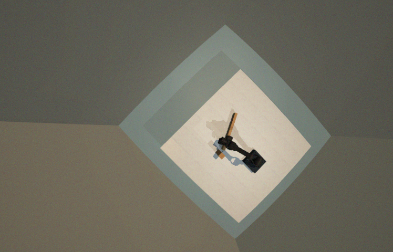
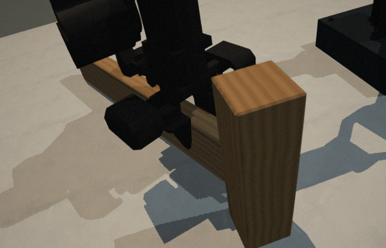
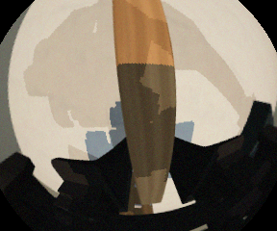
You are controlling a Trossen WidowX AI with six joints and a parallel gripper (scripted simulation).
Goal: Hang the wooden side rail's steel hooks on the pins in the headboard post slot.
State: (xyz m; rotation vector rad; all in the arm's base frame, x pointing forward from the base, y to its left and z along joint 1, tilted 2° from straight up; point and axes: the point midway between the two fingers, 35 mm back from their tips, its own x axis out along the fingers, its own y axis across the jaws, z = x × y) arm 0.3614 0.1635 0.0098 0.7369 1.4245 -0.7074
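Now: gripper tip 120 mm to the right of the wooden headboard post, 60 mm below it and 50 mm past it.
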